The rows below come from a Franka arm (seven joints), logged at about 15 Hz.
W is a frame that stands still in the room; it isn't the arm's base.
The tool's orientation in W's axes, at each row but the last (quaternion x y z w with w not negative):
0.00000, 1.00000, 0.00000, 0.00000
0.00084, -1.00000, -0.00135, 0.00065
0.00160, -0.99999, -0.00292, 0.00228
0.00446, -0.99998, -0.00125, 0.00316
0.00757, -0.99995, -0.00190, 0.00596
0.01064, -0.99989, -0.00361, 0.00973
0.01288, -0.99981, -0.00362, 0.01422
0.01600, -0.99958, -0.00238, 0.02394
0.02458, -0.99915, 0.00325, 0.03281
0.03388, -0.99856, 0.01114, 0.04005
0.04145, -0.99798, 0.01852, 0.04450
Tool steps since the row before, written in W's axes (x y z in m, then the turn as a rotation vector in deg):
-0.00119, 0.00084, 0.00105, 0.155, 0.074, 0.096
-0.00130, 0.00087, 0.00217, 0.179, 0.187, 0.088
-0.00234, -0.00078, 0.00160, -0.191, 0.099, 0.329
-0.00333, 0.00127, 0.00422, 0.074, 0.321, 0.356
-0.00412, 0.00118, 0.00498, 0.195, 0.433, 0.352
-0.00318, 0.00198, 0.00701, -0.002, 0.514, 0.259
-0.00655, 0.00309, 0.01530, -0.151, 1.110, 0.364
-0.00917, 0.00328, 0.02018, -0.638, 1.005, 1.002
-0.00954, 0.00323, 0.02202, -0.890, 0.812, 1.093
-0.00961, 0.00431, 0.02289, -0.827, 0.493, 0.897
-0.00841, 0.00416, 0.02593, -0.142, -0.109, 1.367
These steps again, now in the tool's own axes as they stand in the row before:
0.00119, 0.00084, -0.00105, -0.155, 0.074, -0.096
0.00130, 0.00088, -0.00217, -0.179, 0.187, -0.088
0.00235, -0.00076, -0.00159, 0.192, 0.102, -0.328
0.00335, 0.00131, -0.00420, -0.075, 0.321, -0.356
0.00416, 0.00126, -0.00493, -0.197, 0.431, -0.353
0.00327, 0.00210, -0.00693, -0.004, 0.516, -0.255
0.00690, 0.00337, -0.01509, 0.133, 1.116, -0.352
0.01001, 0.00368, -0.01970, 0.653, 1.030, -0.966
0.01080, 0.00359, -0.02137, 0.919, 0.850, -1.039
0.01112, 0.00451, -0.02216, 0.862, 0.531, -0.841
0.01035, 0.00399, -0.02524, 0.273, -0.142, -1.344

